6 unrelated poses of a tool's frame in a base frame.
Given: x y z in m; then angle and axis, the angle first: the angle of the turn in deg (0 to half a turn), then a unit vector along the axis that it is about.
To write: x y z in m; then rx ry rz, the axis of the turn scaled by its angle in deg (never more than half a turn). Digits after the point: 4 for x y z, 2 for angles.
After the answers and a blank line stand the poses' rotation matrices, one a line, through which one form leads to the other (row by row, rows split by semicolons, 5 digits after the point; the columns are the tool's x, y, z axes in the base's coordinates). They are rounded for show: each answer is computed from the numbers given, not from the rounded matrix.
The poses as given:
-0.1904 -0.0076 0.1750 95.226 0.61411 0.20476 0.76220
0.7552 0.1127 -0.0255 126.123 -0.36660 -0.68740 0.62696
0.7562 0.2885 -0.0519 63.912 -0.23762 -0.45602 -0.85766
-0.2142 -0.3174 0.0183 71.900 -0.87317 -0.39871 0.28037
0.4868 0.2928 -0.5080 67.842 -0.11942 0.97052 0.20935
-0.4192 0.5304 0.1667 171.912 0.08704 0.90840 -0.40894
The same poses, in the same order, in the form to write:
-0.1904 -0.0076 0.1750 58.48 19.50 72.58
0.7552 0.1127 -0.0255 -46.24 -86.70 79.07
0.7562 0.2885 -0.0519 -15.19 -29.15 -54.81
-0.2142 -0.3174 0.0183 -62.78 -28.67 20.16
0.4868 0.2928 -0.5080 -8.10 65.84 14.20
-0.4192 0.5304 0.1667 14.96 156.16 -70.30

0.32039 -0.62183 0.71461; 0.89623 -0.04534 -0.44127; 0.30680 0.78184 0.54278
-0.37589 -0.10587 -0.92060; 0.90699 0.16156 -0.38892; 0.18991 -0.98117 0.03529
0.47138 0.83099 -0.29538; -0.70957 0.55626 0.43253; 0.52374 0.00571 0.85186
0.83623 -0.02651 -0.54773; 0.50648 0.42026 0.75290; 0.21023 -0.90702 0.36486
0.38604 -0.26608 0.88327; 0.12170 0.96382 0.23715; -0.91442 0.01595 0.40446
-0.97498 0.21488 0.05697; 0.09981 0.65212 -0.75151; -0.19864 -0.72702 -0.65725

